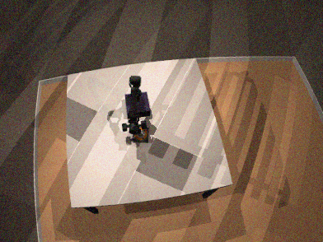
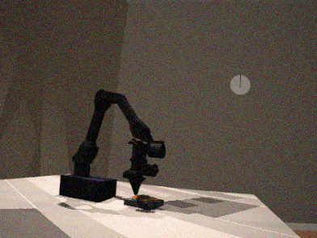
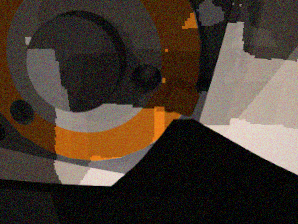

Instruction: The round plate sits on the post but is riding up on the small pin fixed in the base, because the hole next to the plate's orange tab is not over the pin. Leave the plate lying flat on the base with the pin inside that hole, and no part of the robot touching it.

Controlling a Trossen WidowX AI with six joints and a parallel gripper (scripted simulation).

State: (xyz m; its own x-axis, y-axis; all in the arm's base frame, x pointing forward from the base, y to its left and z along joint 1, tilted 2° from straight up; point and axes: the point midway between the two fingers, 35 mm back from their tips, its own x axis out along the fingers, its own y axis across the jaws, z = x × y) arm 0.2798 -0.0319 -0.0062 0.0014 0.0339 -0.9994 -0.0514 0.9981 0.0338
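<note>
My gripper tip is now 2 cm short of the round plate, 2 cm to the right of it and 1 cm above it. Round my gripper tip: dark base (2 cm ahead, 5 cm to the left, 2 cm below).
</note>
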